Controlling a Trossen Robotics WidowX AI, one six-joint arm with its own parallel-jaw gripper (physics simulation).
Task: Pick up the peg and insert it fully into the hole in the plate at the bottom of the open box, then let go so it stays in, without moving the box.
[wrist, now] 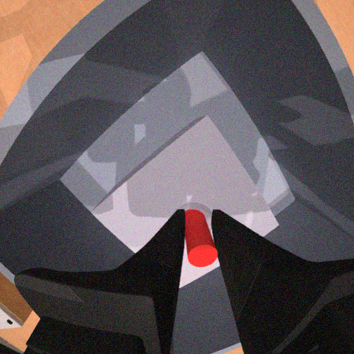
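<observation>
The red peg [201, 240] stands between the two black fingers of my gripper [197, 215], leaning slightly in the view, with its round top end toward the camera. My gripper is shut on the peg, low over the pale plate [170, 170] at the bottom of the open box [145, 25]. The peg's far end meets the hole [196, 205], whose rim shows as a faint grey arc just behind the fingertips. The fingers and peg hide the rest of the hole, and how deep the peg sits cannot be seen.
The box's dark grey walls surround the fingers, with paler rims at the upper left and upper right. Wood-coloured table [15, 20] shows outside the box. Part of a white object with a black mark [7, 320] shows at the lower left edge.
</observation>
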